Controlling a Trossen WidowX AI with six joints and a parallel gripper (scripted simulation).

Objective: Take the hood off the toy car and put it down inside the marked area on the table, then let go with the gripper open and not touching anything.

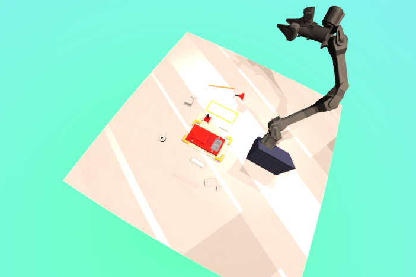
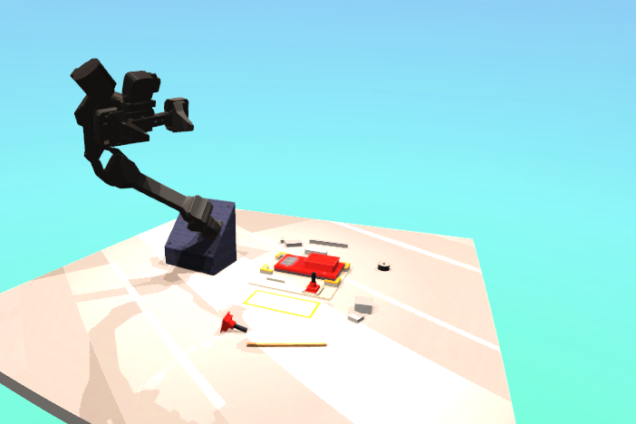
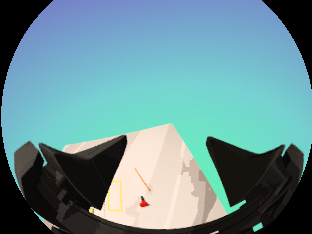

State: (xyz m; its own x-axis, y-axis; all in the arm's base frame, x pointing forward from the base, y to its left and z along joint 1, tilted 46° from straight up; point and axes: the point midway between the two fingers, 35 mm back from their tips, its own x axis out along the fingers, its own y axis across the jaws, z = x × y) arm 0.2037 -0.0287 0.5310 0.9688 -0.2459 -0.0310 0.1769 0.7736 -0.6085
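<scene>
My gripper tip is 80 mm short of the red hood, 520 mm to the right of it and 410 mm above it. The rest, counted from my gripper tip: wooden stick (150 mm ahead, 140 mm to the left, 450 mm below); then black ring (250 mm ahead, 650 mm to the left, 440 mm below).
</scene>
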